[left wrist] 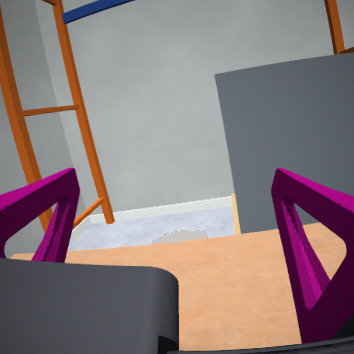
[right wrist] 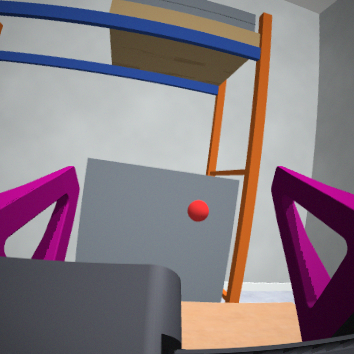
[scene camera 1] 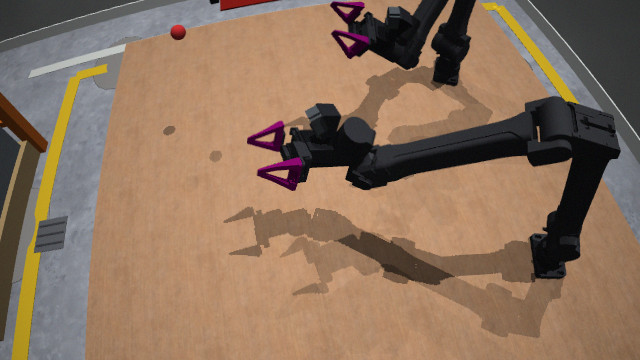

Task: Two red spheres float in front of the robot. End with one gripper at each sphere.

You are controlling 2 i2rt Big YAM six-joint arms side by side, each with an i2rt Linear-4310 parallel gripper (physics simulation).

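Seen in the pictures: left gripper, fingertip midpoint: [left wrist: 174,178] [scene camera 1: 252,155]; right gripper, fingertip midpoint: [right wrist: 175,176] [scene camera 1: 332,17]; left arm's base, link origin: [scene camera 1: 546,256]; right arm's base, link origin: [scene camera 1: 446,72].
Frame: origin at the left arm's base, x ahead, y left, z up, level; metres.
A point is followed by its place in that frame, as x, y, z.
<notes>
A red sphere [scene camera 1: 178,32] {0.991, -0.375, 0.361} floats near the table's far left corner in the scene view. A red sphere [right wrist: 198,210] {0.981, -0.391, 0.353} also shows in the right wrist view, ahead of the fingers and a little right of the middle, in front of a grey panel. A second sphere does not show in the scene view, and no sphere shows in the left wrist view. My left gripper [scene camera 1: 253,157] {0.728, -0.039, 0.322} [left wrist: 174,178] {0.728, -0.039, 0.322} is open and empty, above the middle of the table. My right gripper [scene camera 1: 333,18] {0.604, -0.381, 0.397} [right wrist: 175,176] {0.604, -0.381, 0.397} is open and empty at the top of the scene view, well to the right of the sphere.
Two small round shadows [scene camera 1: 169,130] {1.140, -0.337, 0.000} [scene camera 1: 215,156] {0.951, -0.245, 0.000} lie on the wooden table [scene camera 1: 150,280] {1.039, 0.154, 0.000}, left of the left gripper. An orange-posted rack [left wrist: 82,120] [right wrist: 257,110] and a grey panel [left wrist: 295,145] [right wrist: 145,225] stand beyond the table.
</notes>
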